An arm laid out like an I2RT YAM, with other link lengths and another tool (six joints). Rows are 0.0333 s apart.
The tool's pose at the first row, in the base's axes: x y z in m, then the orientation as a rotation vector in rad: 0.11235, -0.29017, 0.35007, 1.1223, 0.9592, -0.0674
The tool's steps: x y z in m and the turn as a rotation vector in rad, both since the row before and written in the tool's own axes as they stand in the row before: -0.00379, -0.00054, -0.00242, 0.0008, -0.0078, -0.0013; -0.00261, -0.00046, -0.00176, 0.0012, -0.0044, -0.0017; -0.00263, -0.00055, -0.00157, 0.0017, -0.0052, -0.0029; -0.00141, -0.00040, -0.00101, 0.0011, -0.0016, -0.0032; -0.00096, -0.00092, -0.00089, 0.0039, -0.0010, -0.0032; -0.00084, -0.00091, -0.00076, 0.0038, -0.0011, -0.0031; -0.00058, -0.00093, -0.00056, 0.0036, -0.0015, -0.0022; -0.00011, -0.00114, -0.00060, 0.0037, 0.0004, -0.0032; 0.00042, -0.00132, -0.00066, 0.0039, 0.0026, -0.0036; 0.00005, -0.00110, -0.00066, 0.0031, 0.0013, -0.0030; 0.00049, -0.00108, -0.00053, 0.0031, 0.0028, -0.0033; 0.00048, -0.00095, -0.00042, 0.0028, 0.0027, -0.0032; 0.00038, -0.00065, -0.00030, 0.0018, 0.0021, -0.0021; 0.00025, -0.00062, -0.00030, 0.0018, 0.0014, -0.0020
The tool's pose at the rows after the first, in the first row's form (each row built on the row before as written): 0.10826, -0.29005, 0.35202, 1.1214, 0.9530, -0.0732; 0.10534, -0.28992, 0.35328, 1.1211, 0.9501, -0.0776; 0.10248, -0.28997, 0.35451, 1.1206, 0.9472, -0.0837; 0.10079, -0.28990, 0.35507, 1.1199, 0.9476, -0.0877; 0.09920, -0.29000, 0.35497, 1.1219, 0.9487, -0.0927; 0.09776, -0.29015, 0.35481, 1.1238, 0.9497, -0.0977; 0.09659, -0.29036, 0.35448, 1.1259, 0.9498, -0.1021; 0.09558, -0.29046, 0.35368, 1.1279, 0.9521, -0.1063; 0.09477, -0.29039, 0.35238, 1.1302, 0.9566, -0.1097; 0.09384, -0.29035, 0.35150, 1.1318, 0.9596, -0.1129; 0.09326, -0.29024, 0.35034, 1.1335, 0.9641, -0.1155; 0.09280, -0.29016, 0.34929, 1.1350, 0.9684, -0.1180; 0.09251, -0.29008, 0.34854, 1.1360, 0.9715, -0.1194; 0.09215, -0.29003, 0.34790, 1.1369, 0.9740, -0.1211
